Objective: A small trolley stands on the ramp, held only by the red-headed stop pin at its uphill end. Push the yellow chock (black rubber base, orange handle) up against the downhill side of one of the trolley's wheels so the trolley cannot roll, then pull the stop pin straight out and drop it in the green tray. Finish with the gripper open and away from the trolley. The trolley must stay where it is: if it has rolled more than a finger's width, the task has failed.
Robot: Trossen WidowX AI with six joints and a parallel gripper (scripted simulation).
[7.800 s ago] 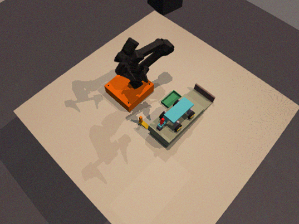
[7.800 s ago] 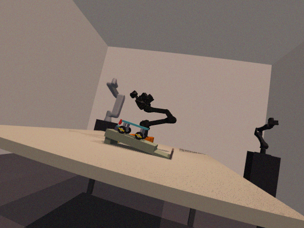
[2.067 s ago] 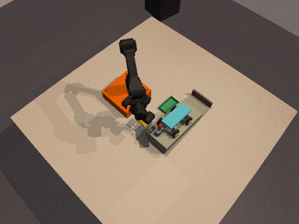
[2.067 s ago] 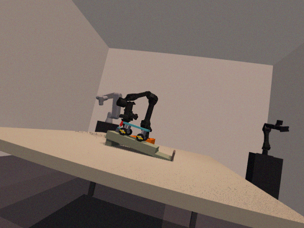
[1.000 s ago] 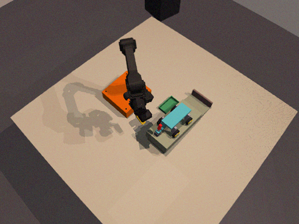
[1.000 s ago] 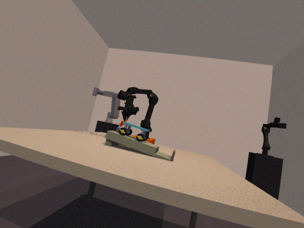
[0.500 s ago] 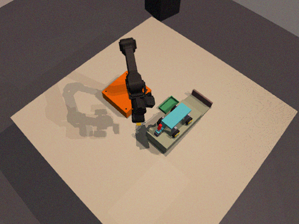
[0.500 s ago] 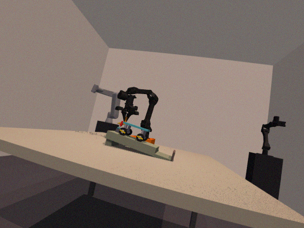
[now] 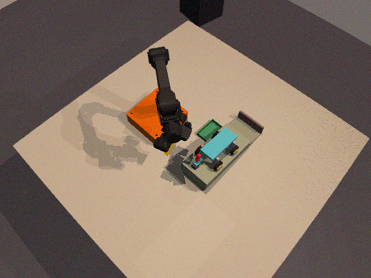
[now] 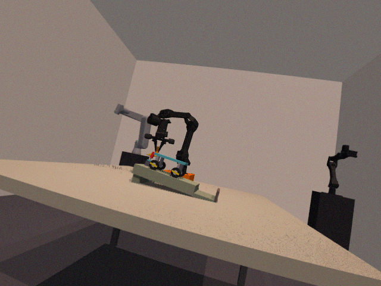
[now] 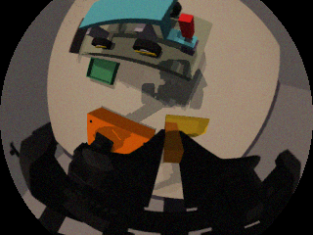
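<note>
My gripper tip is 13 cm short of the red-headed stop pin, 5 cm to the right of it and 4 cm above it. From my gripper tip the other things lie so: trolley (13 cm ahead, 16 cm to the left, 6 cm below); then yellow chock (1 cm ahead, 2 cm to the right, 1 cm below); then green tray (1 cm behind, 24 cm to the left, 18 cm below).
</note>
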